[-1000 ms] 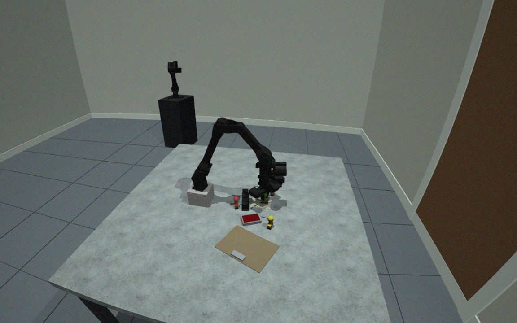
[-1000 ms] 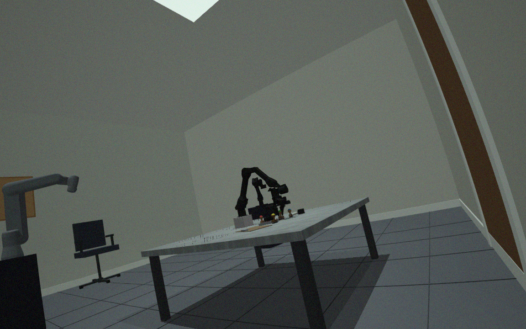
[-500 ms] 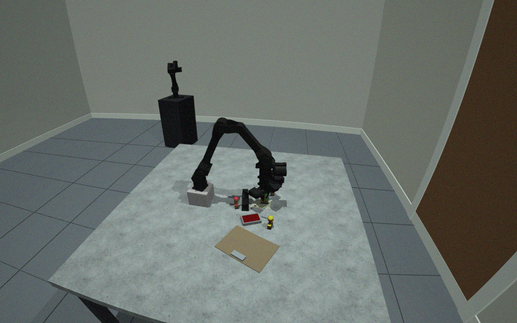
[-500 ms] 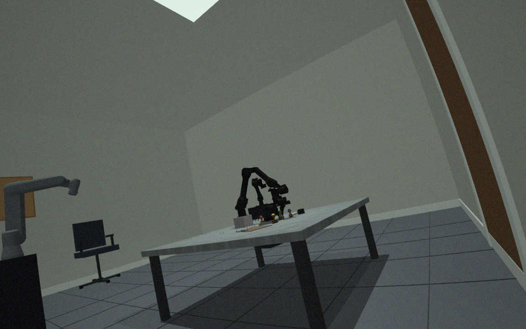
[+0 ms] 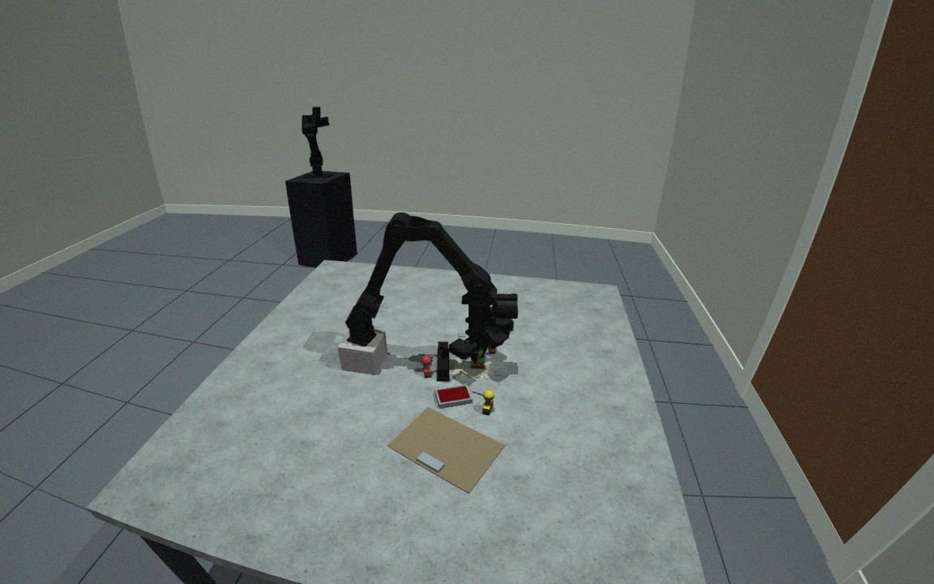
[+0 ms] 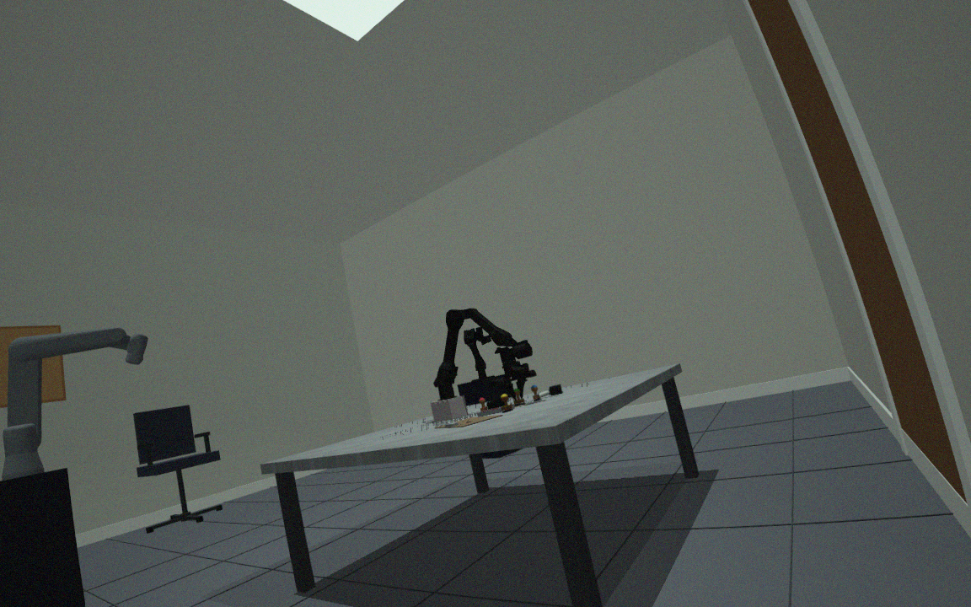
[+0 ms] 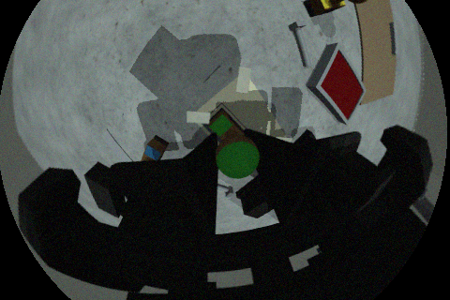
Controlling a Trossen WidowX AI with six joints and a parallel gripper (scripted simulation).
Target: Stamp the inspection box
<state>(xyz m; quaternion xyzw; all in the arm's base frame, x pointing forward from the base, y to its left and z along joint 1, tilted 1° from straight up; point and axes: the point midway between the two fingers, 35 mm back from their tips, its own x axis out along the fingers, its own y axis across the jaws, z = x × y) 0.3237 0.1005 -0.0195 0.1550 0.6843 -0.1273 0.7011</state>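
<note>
Now: the green-knobbed stamp right at my gripper tip. Also, from my gripper tip: card: 30 mm below, 10 mm to the right, 10 mm behind; blue-knobbed stamp: 90 mm to the left, 10 mm below, 10 mm ahead; red-knobbed stamp: 130 mm behind, 80 mm to the right, 10 mm below.
</note>
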